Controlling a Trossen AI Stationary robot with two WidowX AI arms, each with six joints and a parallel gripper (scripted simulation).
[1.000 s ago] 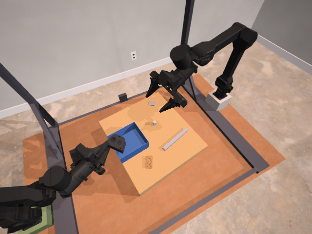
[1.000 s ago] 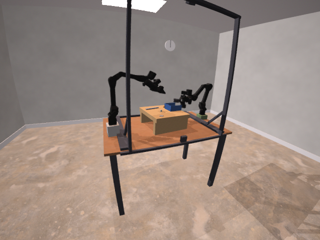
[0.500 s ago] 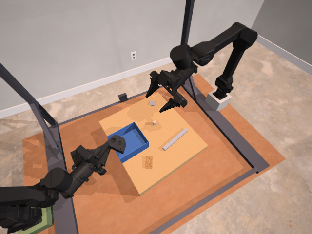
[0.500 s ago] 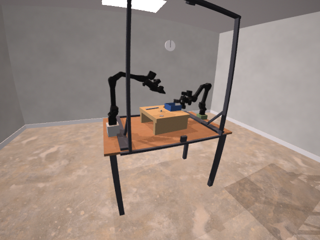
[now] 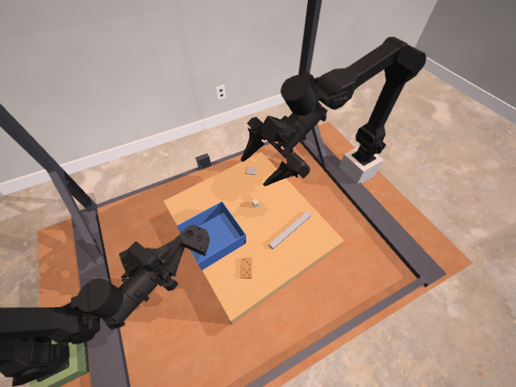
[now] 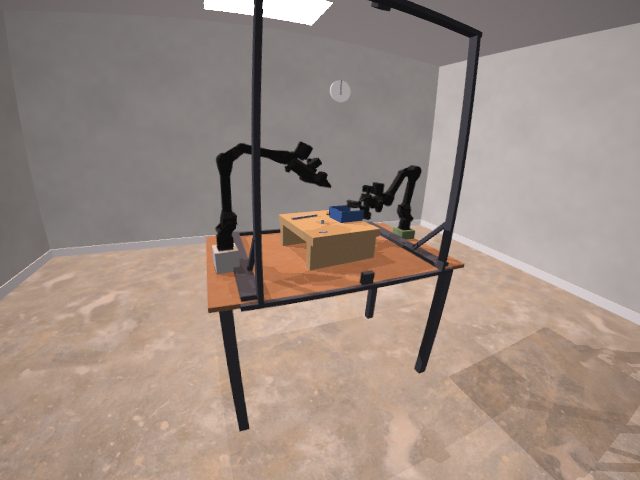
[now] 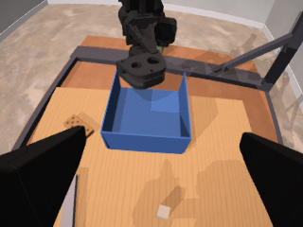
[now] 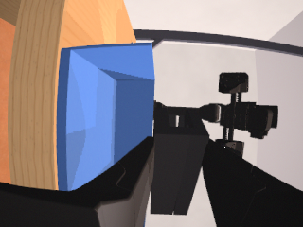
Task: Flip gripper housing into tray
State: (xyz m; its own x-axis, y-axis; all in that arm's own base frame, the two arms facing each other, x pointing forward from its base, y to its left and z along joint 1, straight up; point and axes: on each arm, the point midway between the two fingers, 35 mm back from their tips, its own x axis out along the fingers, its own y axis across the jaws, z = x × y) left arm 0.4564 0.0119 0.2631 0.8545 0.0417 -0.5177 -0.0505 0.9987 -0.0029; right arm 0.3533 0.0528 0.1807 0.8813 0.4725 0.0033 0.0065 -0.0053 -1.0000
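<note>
Now: right hand 60 mm to the right of the gripper housing and 10 mm above it. From my right hand the other things lie so: wooden platform 220 mm to the left, 130 mm below; blue tray 130 mm to the left, 60 mm below; small cube 260 mm to the left, 60 mm below, 30 mm behind.
</note>
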